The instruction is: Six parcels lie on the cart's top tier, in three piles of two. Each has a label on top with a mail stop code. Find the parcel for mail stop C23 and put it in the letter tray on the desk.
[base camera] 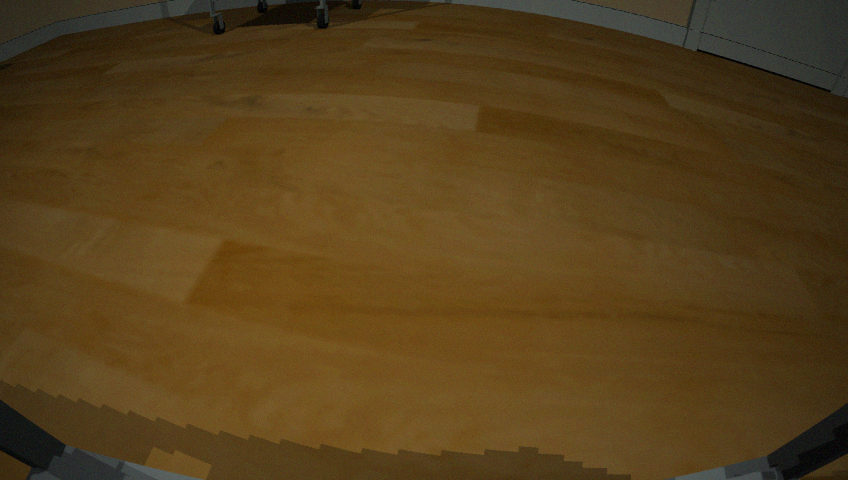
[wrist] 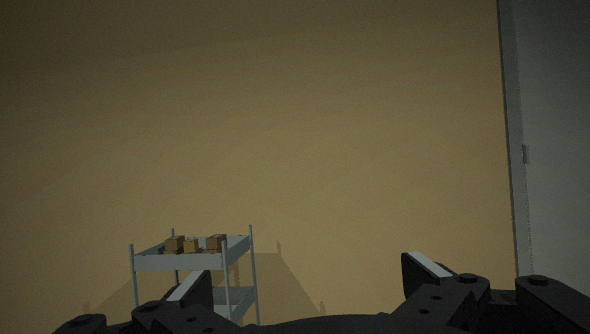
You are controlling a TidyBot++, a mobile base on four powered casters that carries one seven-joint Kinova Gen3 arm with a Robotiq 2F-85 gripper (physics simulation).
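Places are measured from the arm's base along level axes (x ahead, y left, z up), in centimetres.
Pixels of known places: gripper, fingertip midpoint: [wrist: 307, 282].
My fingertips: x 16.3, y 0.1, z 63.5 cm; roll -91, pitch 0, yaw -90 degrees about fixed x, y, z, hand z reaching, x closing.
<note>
Behind a point stands the place of what it marks.
The grey cart [wrist: 177, 263] @[x 148.8, y 52.5, z 29.3 cm] [base camera: 322, 19] @[x 143.5, y 31.3, z -36.0 cm] stands by the far wall, low and left of centre in the wrist view; its casters and lower legs show at the top of the base camera view. Brown parcels stand on its top tier in three piles: left [wrist: 174, 244] @[x 163.2, y 58.2, z 34.5 cm], middle [wrist: 190, 245] @[x 157.3, y 48.9, z 34.7 cm] and right [wrist: 215, 243] @[x 158.9, y 38.0, z 34.3 cm]. The labels are too small to read. My gripper [wrist: 307, 282] @[x 16.3, y 0.1, z 63.5 cm] is open and empty, well away from the cart; its left finger overlaps part of the cart in the view. The desk and letter tray do not show in either view.
A tan wall [wrist: 350, 125] @[x 185.2, y -33.1, z 85.3 cm] rises behind the cart. A grey door [wrist: 555, 150] @[x 166.6, y -128.1, z 63.3 cm] [base camera: 773, 35] @[x 163.1, y -147.8, z -23.2 cm] in a frame is at the right. Wooden floor [base camera: 416, 237] @[x 48.1, y 0.4, z -39.7 cm] lies between my base and the cart. The cart casts a shadow on the wall.
</note>
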